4 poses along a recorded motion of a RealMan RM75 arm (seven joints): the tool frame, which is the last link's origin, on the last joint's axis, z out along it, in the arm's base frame.
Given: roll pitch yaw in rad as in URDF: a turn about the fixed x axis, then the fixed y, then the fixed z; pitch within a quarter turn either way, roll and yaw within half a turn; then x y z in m.
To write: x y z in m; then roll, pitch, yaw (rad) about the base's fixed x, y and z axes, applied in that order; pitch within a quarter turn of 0, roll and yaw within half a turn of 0. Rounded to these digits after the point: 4 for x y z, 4 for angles.
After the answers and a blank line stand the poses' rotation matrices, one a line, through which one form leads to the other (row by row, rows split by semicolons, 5 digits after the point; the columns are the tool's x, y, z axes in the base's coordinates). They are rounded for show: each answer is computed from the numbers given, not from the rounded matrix.
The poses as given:
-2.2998 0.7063 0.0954 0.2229 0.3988 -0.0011
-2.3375 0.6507 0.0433 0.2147 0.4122 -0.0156
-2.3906 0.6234 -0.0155 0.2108 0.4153 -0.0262
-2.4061 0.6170 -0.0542 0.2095 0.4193 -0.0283
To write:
0.2229 0.3988 -0.0011 -2.2998 0.7063 0.0954
0.2147 0.4122 -0.0156 -2.3375 0.6507 0.0433
0.2108 0.4153 -0.0262 -2.3906 0.6234 -0.0155
0.2095 0.4193 -0.0283 -2.4061 0.6170 -0.0542

0.75731 -0.41841 -0.50141; 0.07247 -0.70921 0.70127; -0.64902 -0.56741 -0.50677
0.79491 -0.40582 -0.45102; 0.03444 -0.71200 0.70134; -0.60574 -0.57304 -0.55200
0.81180 -0.40965 -0.41614; -0.01258 -0.72475 0.68890; -0.58380 -0.55401 -0.59351
0.81442 -0.42781 -0.39205; -0.04418 -0.71938 0.69321; -0.57859 -0.54724 -0.60478

